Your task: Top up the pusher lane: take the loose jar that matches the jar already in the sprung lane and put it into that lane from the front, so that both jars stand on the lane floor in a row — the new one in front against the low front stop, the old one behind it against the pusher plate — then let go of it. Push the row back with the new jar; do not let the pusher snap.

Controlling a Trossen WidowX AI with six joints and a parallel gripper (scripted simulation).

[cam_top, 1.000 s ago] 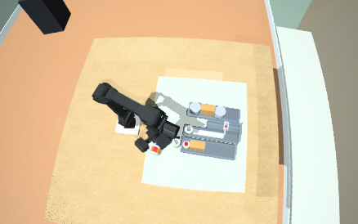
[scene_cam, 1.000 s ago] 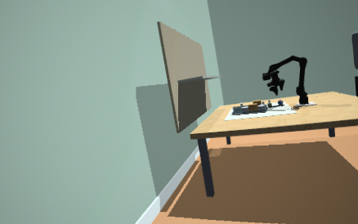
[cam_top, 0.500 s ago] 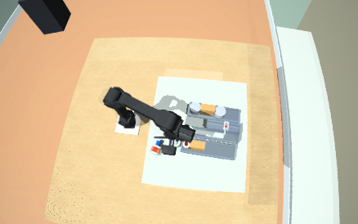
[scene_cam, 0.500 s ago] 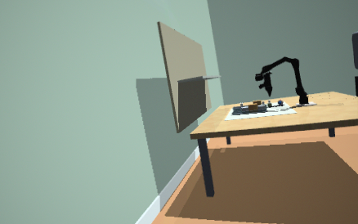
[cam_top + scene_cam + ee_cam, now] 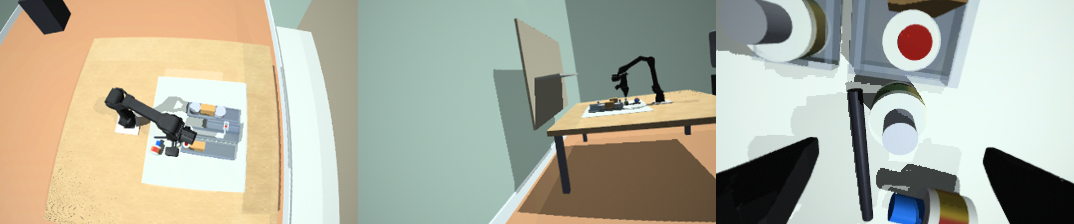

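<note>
Right now the thin dark rod is 5 cm behind my gripper tip, 4 cm to the left of it and 7 cm below it. From my gripper tip the other things lie so: grey lane rack (22 cm ahead, 7 cm to the left, 6 cm below).
</note>
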